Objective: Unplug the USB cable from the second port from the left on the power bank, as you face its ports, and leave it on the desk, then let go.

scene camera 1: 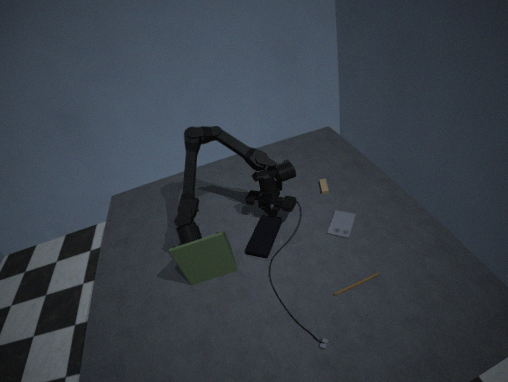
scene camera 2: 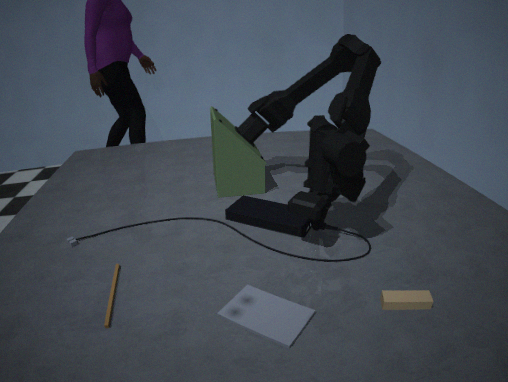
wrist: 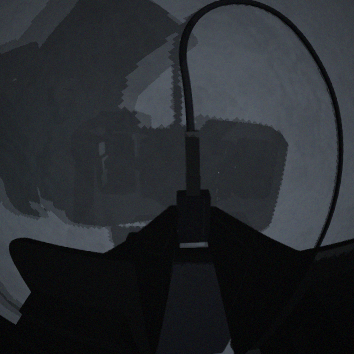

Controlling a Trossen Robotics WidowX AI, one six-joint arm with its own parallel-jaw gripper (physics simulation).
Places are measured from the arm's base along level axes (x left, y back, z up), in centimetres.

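Pixels of known places: gripper, fingertip midpoint: (scene camera 1: 273, 216) (scene camera 2: 317, 227) (wrist: 192, 213); arm's base, link origin: (scene camera 1: 191, 242) (scene camera 2: 244, 136).
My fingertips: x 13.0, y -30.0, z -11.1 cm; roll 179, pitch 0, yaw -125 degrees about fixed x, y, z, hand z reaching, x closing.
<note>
Ahead of a thing's pixels: the offset from my fingertips to its top centre. "spot": to the spot under its first point.
The black power bank @[dy +5.5, dx -9.0, dz +1.8 cm] (scene camera 1: 263, 237) (scene camera 2: 265, 216) (wrist: 194, 310) lies flat on the desk. In the wrist view, the USB plug @[dy -0.5, dx +0.9, dz +1.1 cm] (wrist: 193, 227) stands at the middle of its port end, with a thin bright metal strip between plug and power bank. The black cable (scene camera 1: 270, 275) (scene camera 2: 240, 232) (wrist: 341, 140) loops away from the plug and runs across the desk. My gripper (scene camera 1: 272, 212) (scene camera 2: 317, 225) (wrist: 192, 213) is shut on the plug, one finger against each side. The fingers hide the ports beside the plug.
A green wedge-shaped block (scene camera 1: 205, 259) (scene camera 2: 237, 167) stands at the arm's base. A light grey flat card @[dy -23.0, dx -13.2, dz +0.2 cm] (scene camera 1: 342, 224) (scene camera 2: 267, 315), a tan block @[dy -24.7, dx +8.8, dz +1.2 cm] (scene camera 1: 324, 186) (scene camera 2: 406, 300) and an orange stick @[dy -17.4, dx -37.9, dz +0.2 cm] (scene camera 1: 356, 284) (scene camera 2: 112, 296) lie on the desk. The cable's far connector @[spot: dy -1.8, dx -51.9, dz -0.1 cm] (scene camera 1: 324, 343) (scene camera 2: 73, 241) is pale.
</note>
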